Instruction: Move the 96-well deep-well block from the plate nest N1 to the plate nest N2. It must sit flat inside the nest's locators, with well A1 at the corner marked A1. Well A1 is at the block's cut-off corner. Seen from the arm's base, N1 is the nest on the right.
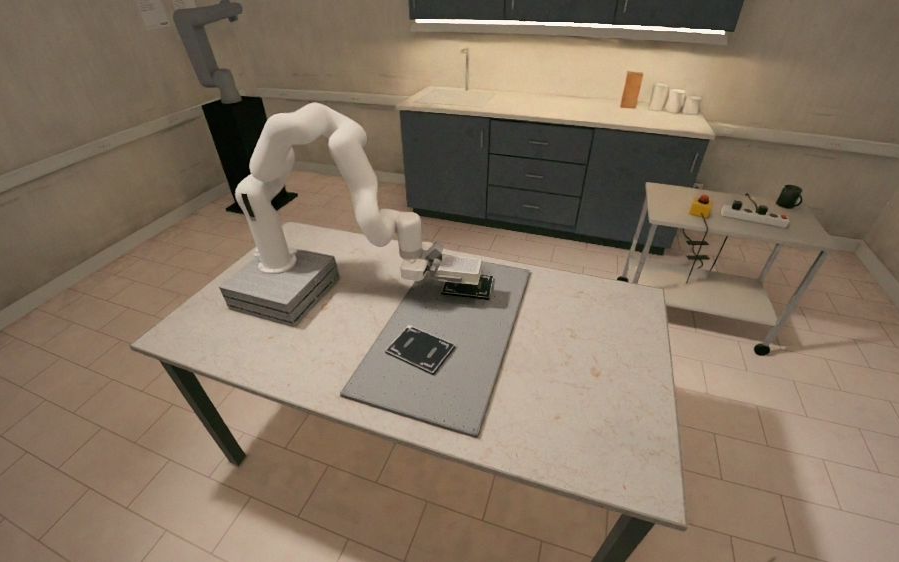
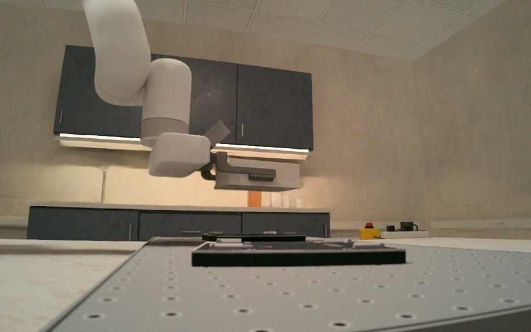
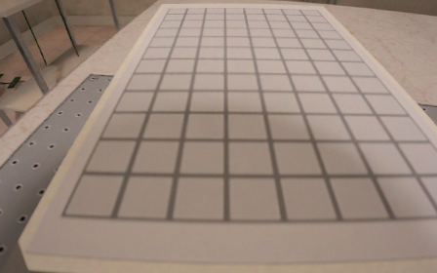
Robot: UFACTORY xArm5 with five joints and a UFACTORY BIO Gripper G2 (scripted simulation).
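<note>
The A1 mark is 60 mm behind my hand, 110 mm to the left of it and 100 mm below it. From my hand the other things lie so: black plate nest (20 mm behind, 260 mm to the right, 100 mm below); white 96-well deep-well block (10 mm ahead).
</note>
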